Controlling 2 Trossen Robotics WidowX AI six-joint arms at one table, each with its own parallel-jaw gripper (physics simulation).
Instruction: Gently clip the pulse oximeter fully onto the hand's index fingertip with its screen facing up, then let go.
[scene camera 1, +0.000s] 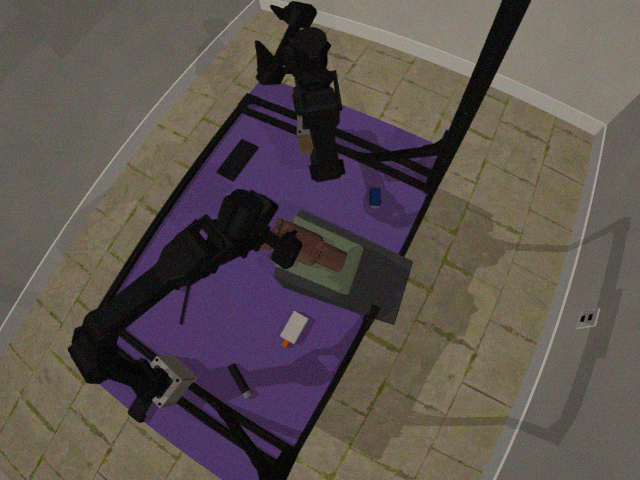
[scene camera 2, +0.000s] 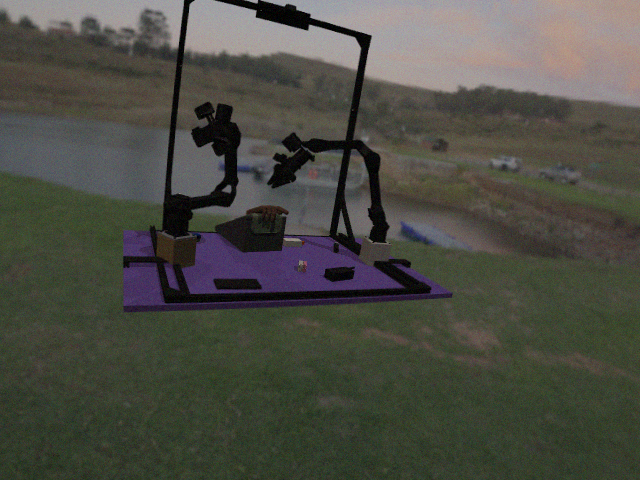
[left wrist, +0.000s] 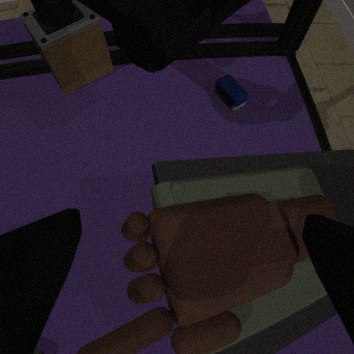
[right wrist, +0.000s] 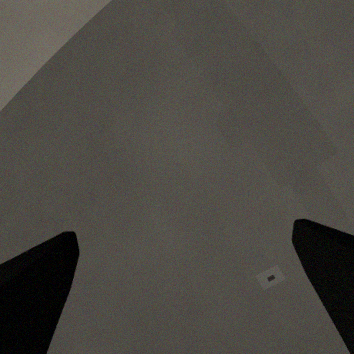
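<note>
A small blue block with a white underside, apparently the pulse oximeter, lies on the purple table, apart from the hand. The brown hand rests palm down on a green pad on a dark wedge. Its index finger points out past the wedge, beside the thumb; the tip is near the left wrist view's bottom edge. My left gripper is open and empty above the hand. My right gripper is open and empty, raised and facing a wall.
A white box with an orange tab and a dark cylinder lie on the table. A black slab, a black box and a tiny pale-and-red object also lie there. Black frame bars edge the table.
</note>
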